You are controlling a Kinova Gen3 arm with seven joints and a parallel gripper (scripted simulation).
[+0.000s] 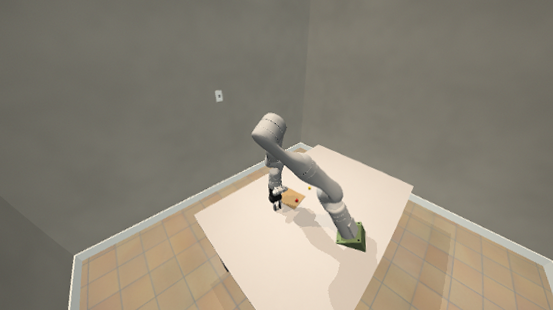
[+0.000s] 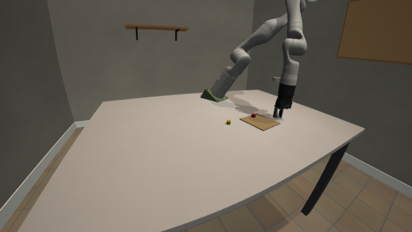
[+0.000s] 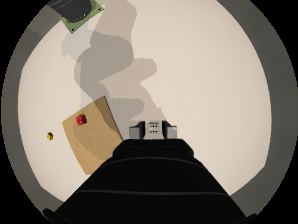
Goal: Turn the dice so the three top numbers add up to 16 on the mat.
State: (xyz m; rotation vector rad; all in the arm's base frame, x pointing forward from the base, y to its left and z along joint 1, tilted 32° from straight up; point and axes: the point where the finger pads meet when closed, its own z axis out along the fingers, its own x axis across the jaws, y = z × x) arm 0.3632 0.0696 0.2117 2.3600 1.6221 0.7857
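The white die is 1 cm below my hand. Also, from my hand: tan mat 1 cm behind, 13 cm to the right, 2 cm below; then red die 6 cm behind, 13 cm to the right, 1 cm below; then yellow die 5 cm behind, 29 cm to the right, 1 cm below.
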